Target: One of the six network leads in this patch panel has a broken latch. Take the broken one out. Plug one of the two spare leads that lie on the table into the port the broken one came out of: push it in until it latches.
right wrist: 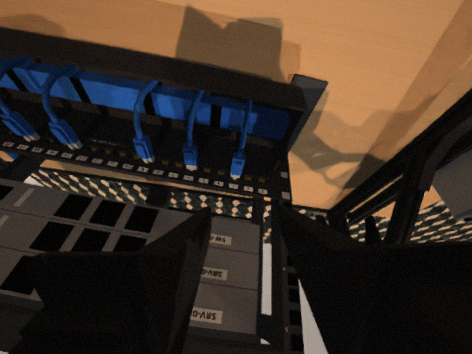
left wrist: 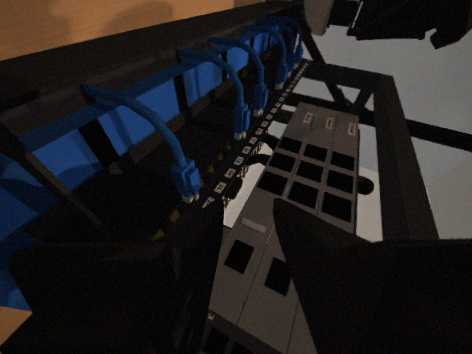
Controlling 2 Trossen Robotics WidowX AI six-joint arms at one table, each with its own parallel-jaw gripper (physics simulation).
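Places are measured from the left arm's base along level axes (x ahead, y left, z up), in centimetres.
Pixels of known places: left gripper, fingertip midpoint: (left wrist: 248,206); right gripper, fingertip midpoint: (right wrist: 244,212) (left wrist: 355,30); right arm's base, link origin: (left wrist: 331,11).
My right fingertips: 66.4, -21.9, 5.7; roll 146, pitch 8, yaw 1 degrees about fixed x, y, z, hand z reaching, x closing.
Behind a point stands the place of what it marks, as x, y, z.
The patch panel (left wrist: 229,165) @[35.8, -24.1, -1.1] (right wrist: 275,182) @[70.1, -29.0, -2.3] is dark, with white port labels. Blue leads are plugged in along it: the nearest lead (left wrist: 186,181) @[31.3, -21.0, -1.7] in the left wrist view, another lead (left wrist: 242,120) @[40.1, -22.4, -1.7] beyond it, and several farther back. In the right wrist view, one lead (right wrist: 238,164) @[65.4, -25.2, -1.3] is near the panel's end, beside another lead (right wrist: 190,155) @[60.2, -24.7, -1.5] and a third (right wrist: 143,149) @[55.2, -24.3, -1.4]. I cannot tell which latch is broken. The spare leads do not show. My left gripper (left wrist: 248,206) @[31.3, -20.8, 2.7] is partly open and empty, close to the nearest lead. My right gripper (right wrist: 244,212) @[66.4, -21.9, 5.7] is open and empty, over the grey units.
Grey rack units (left wrist: 320,117) @[64.4, -36.8, 5.7] (right wrist: 235,255) @[66.0, -37.0, 5.1] lie beside the panel. A dark bar (left wrist: 125,65) @[32.8, -14.8, -4.4] (right wrist: 150,55) @[55.2, -17.8, -8.7] runs along the leads' other side, by the wooden table (left wrist: 50,25) @[33.9, -14.2, -10.8] (right wrist: 375,40) @[77.6, -15.8, -10.8]. A dark rack post (left wrist: 400,150) @[46.4, -25.8, 13.9] stands at the right in the left wrist view.
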